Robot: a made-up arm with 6 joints.
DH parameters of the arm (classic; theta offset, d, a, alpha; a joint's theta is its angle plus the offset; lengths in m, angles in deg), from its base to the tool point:
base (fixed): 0 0.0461 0 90
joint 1: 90 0.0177 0.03 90
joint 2: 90 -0.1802 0.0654 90
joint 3: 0 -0.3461 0.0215 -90
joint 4: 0 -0.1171 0.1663 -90
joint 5: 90 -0.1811 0.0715 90
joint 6: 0 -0.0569 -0.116 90
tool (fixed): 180 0.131 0 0
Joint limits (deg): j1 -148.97..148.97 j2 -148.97..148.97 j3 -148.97..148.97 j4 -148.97..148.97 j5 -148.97..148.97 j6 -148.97..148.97
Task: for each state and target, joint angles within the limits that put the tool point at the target. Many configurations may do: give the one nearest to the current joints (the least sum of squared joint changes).
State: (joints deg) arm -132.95 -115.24 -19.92 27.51 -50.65 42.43
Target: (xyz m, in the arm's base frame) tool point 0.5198 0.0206 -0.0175
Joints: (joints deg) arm -147.16 -107.87 -9.64 17.75 -46.90 27.84
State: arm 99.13 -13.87 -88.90 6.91 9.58 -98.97
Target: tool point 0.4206 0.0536 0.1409
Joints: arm 143.08 -1.35 -104.31 15.52 5.70 -116.03
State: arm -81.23 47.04 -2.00 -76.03 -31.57 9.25
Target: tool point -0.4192 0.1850 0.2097
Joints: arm -49.45 8.79 22.44 -93.21 -35.63 -0.61
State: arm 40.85 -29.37 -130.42 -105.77 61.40 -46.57
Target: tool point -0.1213 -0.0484 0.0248
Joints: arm 25.33 -34.13 -120.01 -63.35 92.14 -42.91
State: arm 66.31 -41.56 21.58 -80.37 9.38 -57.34
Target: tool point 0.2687 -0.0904 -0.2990
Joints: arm 82.36 -33.53 28.21 -111.12 0.40 -33.09
